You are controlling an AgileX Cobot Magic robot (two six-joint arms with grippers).
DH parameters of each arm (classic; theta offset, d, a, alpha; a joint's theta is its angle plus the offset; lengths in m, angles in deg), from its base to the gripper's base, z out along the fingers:
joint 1: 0 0.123 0 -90
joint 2: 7.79 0 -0.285 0
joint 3: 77.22 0 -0.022 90
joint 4: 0 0.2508 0 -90
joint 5: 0 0 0.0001 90
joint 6: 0 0.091 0 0
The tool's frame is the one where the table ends.
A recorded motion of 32 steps. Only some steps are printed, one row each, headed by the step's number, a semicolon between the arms.
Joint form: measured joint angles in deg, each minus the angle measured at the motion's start. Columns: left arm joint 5, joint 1, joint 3, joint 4, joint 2, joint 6; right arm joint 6, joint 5, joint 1, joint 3, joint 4, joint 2.
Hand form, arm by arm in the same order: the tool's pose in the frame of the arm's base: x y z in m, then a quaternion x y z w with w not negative. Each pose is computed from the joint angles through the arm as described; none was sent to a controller.
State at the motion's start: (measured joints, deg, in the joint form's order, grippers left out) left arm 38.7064 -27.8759 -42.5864 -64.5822 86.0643 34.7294; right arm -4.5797 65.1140 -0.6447 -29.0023 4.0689 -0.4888
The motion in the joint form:
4: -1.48 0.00 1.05 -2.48 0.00 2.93; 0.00 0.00 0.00 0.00 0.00 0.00
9: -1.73 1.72 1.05 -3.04 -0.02 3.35; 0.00 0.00 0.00 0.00 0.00 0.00
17: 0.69 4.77 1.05 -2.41 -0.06 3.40; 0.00 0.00 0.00 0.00 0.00 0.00
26: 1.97 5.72 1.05 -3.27 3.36 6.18; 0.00 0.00 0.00 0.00 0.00 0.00
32: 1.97 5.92 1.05 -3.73 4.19 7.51; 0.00 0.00 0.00 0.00 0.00 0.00
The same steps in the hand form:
4: 0.2138 -0.1705 0.2020 0.11316 0.91190 -0.37305 0.12835; -0.0102 0.0060 0.2731 -0.03278 0.86761 0.01278 0.49600
9: 0.2194 -0.1642 0.2024 0.09811 0.91262 -0.37242 0.13712; -0.0102 0.0060 0.2731 -0.03278 0.86761 0.01278 0.49600
17: 0.2240 -0.1535 0.2028 0.08665 0.91317 -0.37605 0.13112; -0.0102 0.0060 0.2731 -0.03278 0.86761 0.01278 0.49600
26: 0.2291 -0.1527 0.1878 0.09043 0.91649 -0.37418 0.10892; -0.0102 0.0060 0.2731 -0.03278 0.86761 0.01278 0.49600
32: 0.2307 -0.1525 0.1842 0.09403 0.91668 -0.37314 0.10778; -0.0102 0.0060 0.2731 -0.03278 0.86761 0.01278 0.49600

